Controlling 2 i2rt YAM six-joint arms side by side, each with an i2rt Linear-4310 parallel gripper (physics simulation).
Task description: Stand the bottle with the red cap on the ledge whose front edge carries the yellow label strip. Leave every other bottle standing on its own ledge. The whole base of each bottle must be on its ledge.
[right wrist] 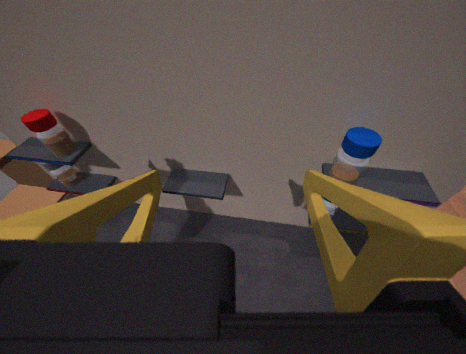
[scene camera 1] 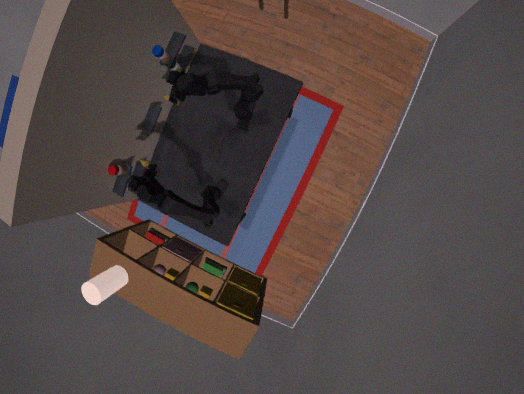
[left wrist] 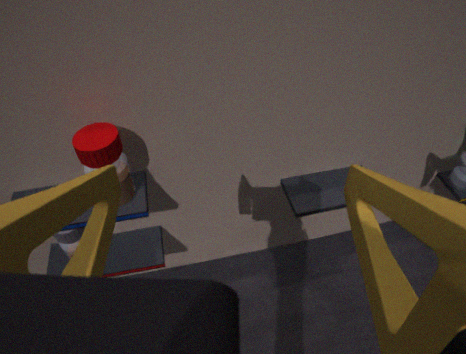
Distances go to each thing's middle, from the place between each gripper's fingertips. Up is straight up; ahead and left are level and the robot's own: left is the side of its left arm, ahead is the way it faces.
Right now the blue-capped bottle (right wrist: 359, 144) is 570 mm to the right of my left hand, 210 mm ahead of it and 190 mm below it. Also, from my left hand: purple-label ledge (right wrist: 409, 185) 640 mm to the right, 250 mm below, 200 mm ahead.
Right now my right hand is 220 mm short of the blue-capped bottle, 190 mm to the left of it and 170 mm above it. From my right hand the other things lie so: purple-label ledge (260 mm to the right, 230 mm below, 210 mm ahead).
